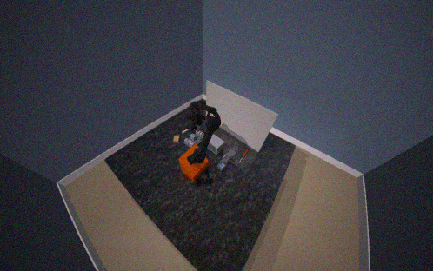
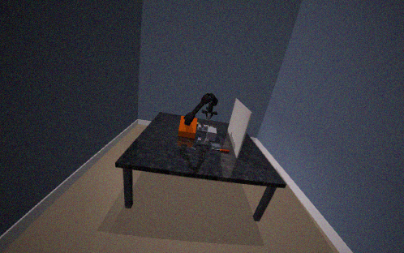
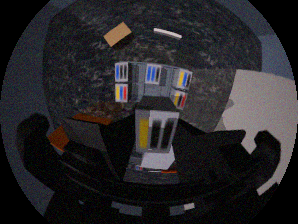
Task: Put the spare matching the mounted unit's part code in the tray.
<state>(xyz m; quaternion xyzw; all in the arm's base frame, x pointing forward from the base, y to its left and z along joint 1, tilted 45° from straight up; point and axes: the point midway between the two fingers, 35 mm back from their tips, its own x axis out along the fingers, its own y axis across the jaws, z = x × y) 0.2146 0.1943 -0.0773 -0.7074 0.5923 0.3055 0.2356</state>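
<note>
My gripper tip is 6 cm short of the light grey mounted unit, 15 cm to the left of it and 11 cm above it. The rest, counted from my gripper tip: white upright panel: 32 cm ahead, 15 cm to the right, 6 cm above; then tan block: 14 cm behind, 15 cm to the left, 15 cm below.
</note>
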